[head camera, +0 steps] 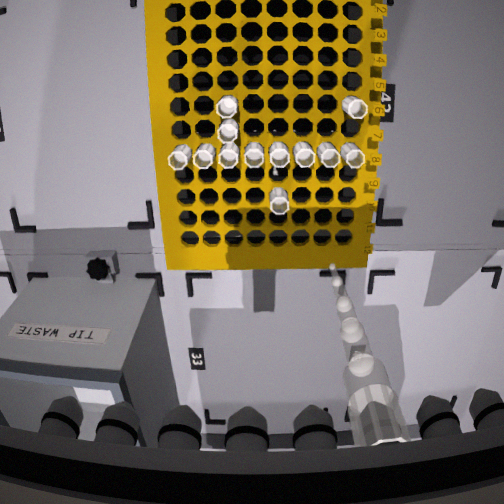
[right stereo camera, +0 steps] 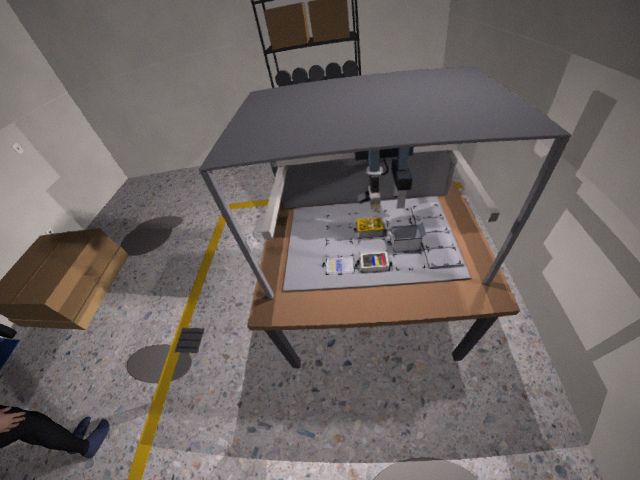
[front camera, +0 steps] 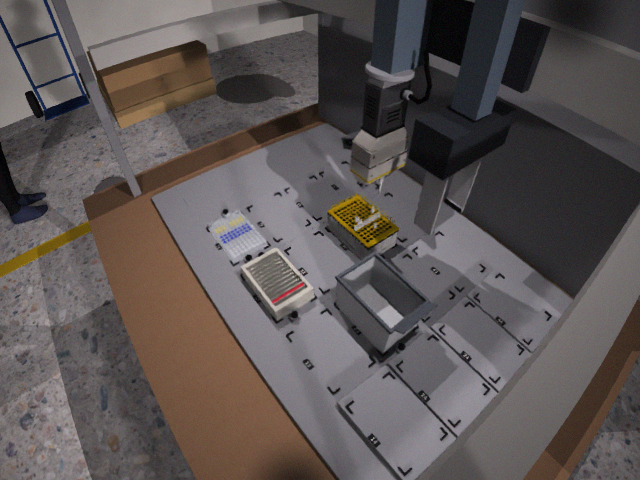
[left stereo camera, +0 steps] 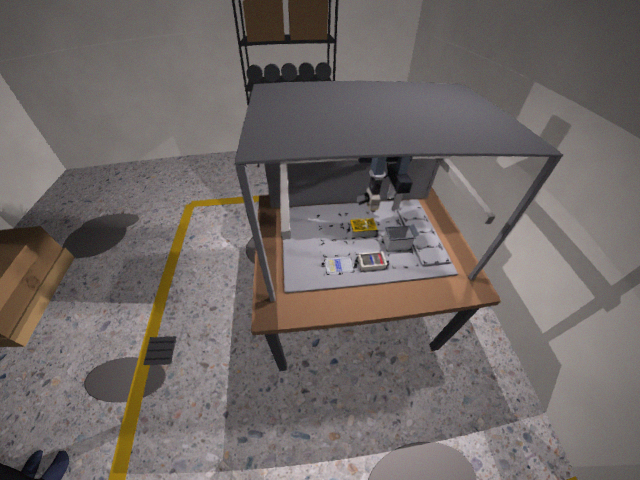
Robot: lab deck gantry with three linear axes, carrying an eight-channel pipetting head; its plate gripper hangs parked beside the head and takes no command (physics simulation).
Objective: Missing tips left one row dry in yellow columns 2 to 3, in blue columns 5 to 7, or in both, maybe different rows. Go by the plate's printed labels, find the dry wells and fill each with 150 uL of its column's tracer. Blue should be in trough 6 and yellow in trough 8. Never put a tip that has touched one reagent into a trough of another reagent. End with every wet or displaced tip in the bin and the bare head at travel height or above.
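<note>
My pipetting head (front camera: 379, 155) (left stereo camera: 373, 200) (right stereo camera: 374, 198) hangs behind the yellow tip rack (front camera: 343, 235) (head camera: 200, 257). One clear tip (head camera: 369, 400) is on its sixth nozzle from the left in the head view; the other nozzles are bare. The rack holds a full line of tips at label 8 and a few singles. The plate (front camera: 237, 235) (left stereo camera: 338, 265) (right stereo camera: 339, 265) shows yellow and blue wells; single dry wells are too small to tell. The trough block (front camera: 294, 304) (left stereo camera: 373, 269) (right stereo camera: 374, 269) stands beside it. The parked gripper (front camera: 445, 219) has its fingers apart, empty.
The grey tip waste bin (front camera: 361, 315) (head camera: 65, 350) (left stereo camera: 398, 241) (right stereo camera: 407, 241) stands beside the rack and behind the trough block. The dark rear panel (front camera: 542, 196) rises behind the head and the parked gripper. Frame posts stand at the table's front corners.
</note>
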